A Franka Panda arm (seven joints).
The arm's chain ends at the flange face. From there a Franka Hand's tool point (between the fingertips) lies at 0.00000 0.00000 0.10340 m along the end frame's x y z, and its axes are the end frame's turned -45 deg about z.
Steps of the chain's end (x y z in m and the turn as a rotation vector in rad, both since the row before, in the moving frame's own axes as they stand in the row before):
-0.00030, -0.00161, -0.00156, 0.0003, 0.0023, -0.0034
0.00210, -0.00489, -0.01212, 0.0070, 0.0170, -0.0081
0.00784, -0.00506, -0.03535, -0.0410, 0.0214, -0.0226
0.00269, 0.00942, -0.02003, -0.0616, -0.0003, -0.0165
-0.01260, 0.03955, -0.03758, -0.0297, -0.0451, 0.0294
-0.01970, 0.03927, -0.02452, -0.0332, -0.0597, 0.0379
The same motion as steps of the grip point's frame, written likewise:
0.00112, -0.00120, -0.00156, -0.0014, 0.0018, -0.0034
0.00670, -0.00125, -0.01214, -0.0071, 0.0170, -0.0081
0.00774, 0.00654, -0.03546, -0.0441, -0.0139, -0.0226
-0.00924, 0.01308, -0.02023, -0.0433, -0.0438, -0.0165
-0.04232, 0.01785, -0.03773, 0.0109, -0.0529, 0.0294
-0.04845, 0.01177, -0.02476, 0.0187, -0.0657, 0.0379

